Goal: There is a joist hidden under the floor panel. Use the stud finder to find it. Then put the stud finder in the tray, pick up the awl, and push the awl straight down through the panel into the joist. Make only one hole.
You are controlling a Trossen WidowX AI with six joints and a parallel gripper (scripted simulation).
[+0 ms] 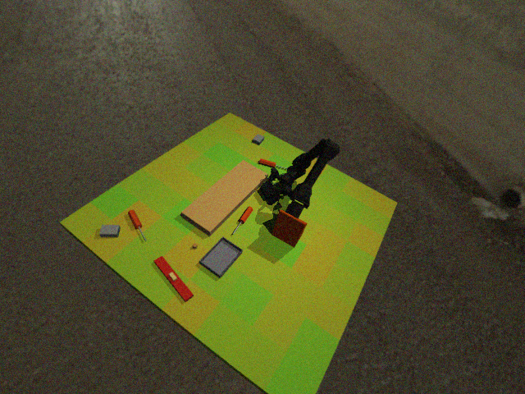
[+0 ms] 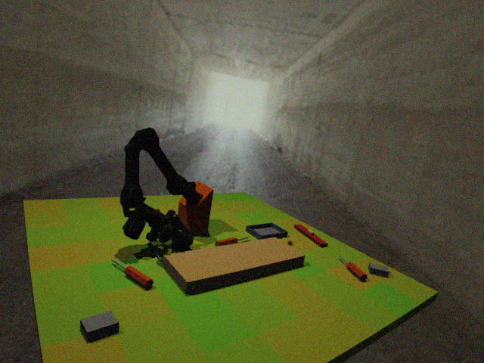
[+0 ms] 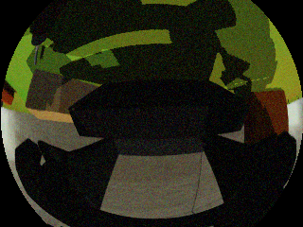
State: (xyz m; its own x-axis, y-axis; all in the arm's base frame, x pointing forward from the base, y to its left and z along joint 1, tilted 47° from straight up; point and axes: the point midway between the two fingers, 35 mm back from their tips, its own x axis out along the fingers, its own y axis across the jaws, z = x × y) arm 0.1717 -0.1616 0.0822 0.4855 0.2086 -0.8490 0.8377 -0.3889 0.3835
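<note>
The stud finder lies 10 mm to the left of my gripper tip, 10 mm below it and 10 mm behind it. From my gripper tip the other things lie so: grey tray 450 mm to the left, 50 mm below, 10 mm behind; then tan cube 470 mm to the left, 130 mm ahead, 50 mm below; then awl 120 mm to the right, 50 mm below, 10 mm behind.
</note>
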